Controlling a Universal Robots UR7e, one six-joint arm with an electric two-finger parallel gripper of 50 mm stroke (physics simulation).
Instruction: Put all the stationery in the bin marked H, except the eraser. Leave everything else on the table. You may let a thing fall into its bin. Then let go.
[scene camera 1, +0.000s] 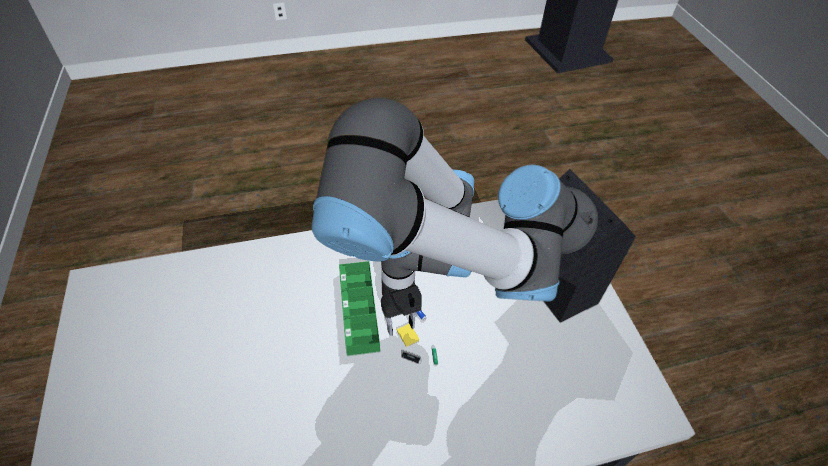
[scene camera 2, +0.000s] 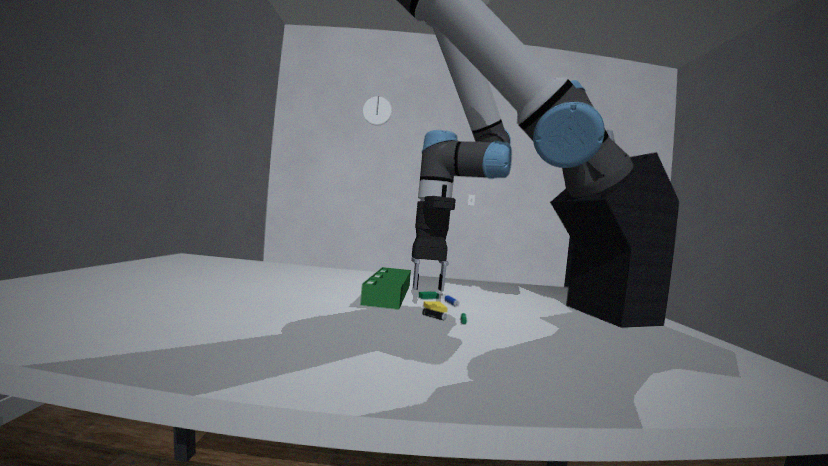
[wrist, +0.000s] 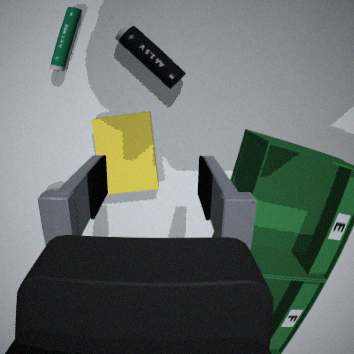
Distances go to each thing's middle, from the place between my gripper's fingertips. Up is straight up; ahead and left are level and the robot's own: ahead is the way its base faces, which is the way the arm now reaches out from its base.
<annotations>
Right now the yellow sticky-note pad (wrist: 126, 139) is 4 cm below my hand and 2 cm behind it. Also, from my hand: green bin row (scene camera 1: 359, 313) (11 cm to the right, 8 cm ahead, 2 cm below); then black AA battery (wrist: 148, 53) (7 cm to the left, 3 cm below).
</annotations>
